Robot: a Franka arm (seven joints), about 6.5 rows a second.
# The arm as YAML. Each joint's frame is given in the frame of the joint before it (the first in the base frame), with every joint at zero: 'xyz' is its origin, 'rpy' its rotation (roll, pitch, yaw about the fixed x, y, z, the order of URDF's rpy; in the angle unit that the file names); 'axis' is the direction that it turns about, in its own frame. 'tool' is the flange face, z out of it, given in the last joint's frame.
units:
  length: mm
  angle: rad
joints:
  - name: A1
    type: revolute
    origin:
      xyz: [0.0, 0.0, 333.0]
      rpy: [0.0, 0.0, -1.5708]
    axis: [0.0, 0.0, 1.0]
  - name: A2
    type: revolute
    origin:
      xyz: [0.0, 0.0, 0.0]
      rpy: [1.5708, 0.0, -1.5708]
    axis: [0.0, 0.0, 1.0]
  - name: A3
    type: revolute
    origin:
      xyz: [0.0, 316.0, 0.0]
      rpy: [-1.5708, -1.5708, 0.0]
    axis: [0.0, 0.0, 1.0]
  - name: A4
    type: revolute
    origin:
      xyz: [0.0, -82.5, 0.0]
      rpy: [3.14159, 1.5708, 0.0]
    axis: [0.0, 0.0, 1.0]
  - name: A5
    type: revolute
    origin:
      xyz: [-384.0, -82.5, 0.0]
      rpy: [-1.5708, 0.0, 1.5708]
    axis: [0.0, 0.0, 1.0]
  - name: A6
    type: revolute
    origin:
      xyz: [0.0, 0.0, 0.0]
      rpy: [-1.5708, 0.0, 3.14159]
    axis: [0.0, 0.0, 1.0]
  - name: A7
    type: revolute
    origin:
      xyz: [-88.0, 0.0, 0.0]
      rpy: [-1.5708, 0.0, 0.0]
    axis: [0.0, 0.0, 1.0]
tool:
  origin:
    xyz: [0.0, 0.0, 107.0]
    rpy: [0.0, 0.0, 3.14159]
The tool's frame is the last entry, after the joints.
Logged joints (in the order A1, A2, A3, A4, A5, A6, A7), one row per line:
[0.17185 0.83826 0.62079 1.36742 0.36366 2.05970 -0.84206]
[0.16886 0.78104 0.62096 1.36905 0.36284 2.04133 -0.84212]
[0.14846 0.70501 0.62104 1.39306 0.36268 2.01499 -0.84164]
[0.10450 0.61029 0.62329 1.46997 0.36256 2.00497 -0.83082]
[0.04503 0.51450 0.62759 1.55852 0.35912 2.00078 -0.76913]
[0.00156 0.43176 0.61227 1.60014 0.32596 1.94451 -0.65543]
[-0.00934 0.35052 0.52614 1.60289 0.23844 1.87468 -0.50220]
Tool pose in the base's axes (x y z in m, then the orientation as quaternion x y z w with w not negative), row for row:
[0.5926 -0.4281 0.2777 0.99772 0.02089 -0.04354 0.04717]
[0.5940 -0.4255 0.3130 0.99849 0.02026 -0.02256 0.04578]
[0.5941 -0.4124 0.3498 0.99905 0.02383 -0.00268 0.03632]
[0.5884 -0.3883 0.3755 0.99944 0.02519 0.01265 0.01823]
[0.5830 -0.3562 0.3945 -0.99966 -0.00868 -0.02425 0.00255]
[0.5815 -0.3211 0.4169 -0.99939 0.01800 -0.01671 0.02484]
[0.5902 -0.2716 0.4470 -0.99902 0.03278 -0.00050 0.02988]
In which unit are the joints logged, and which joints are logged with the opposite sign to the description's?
The joints are logged in radians. Opposite sign: A1, A3, A4.
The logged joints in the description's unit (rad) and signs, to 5 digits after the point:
[-0.17185 0.83826 -0.62079 -1.36742 0.36366 2.05970 -0.84206]
[-0.16886 0.78104 -0.62096 -1.36905 0.36284 2.04133 -0.84212]
[-0.14846 0.70501 -0.62104 -1.39306 0.36268 2.01499 -0.84164]
[-0.10450 0.61029 -0.62329 -1.46997 0.36256 2.00497 -0.83082]
[-0.04503 0.51450 -0.62759 -1.55852 0.35912 2.00078 -0.76913]
[-0.00156 0.43176 -0.61227 -1.60014 0.32596 1.94451 -0.65543]
[0.00934 0.35052 -0.52614 -1.60289 0.23844 1.87468 -0.50220]

